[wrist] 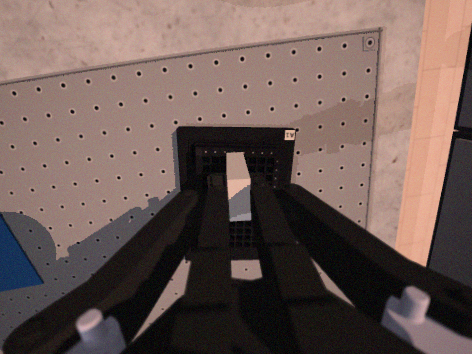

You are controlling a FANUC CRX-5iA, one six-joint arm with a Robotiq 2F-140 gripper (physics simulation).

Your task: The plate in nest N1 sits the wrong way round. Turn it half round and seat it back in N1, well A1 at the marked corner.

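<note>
The nest (230,136), a black rectangular frame, lies on the perforated plate board. A white label reading A1 (289,134), upside down in this view, marks its upper right corner. The dark well plate (265,164) lies inside the nest, with small pale dots along its upper and right edges. My gripper (235,168) is shut and empty, its pale finger pads together over the middle of the plate. The pads and fingers hide much of the plate and the lower part of the nest, so I cannot tell which corner holds well A1.
The grey perforated board (150,115) spreads around the nest, with a screw at its upper right corner. A blue object (17,260) shows at the left edge. A pale wooden strip (425,125) and dark panels (455,200) lie at the right.
</note>
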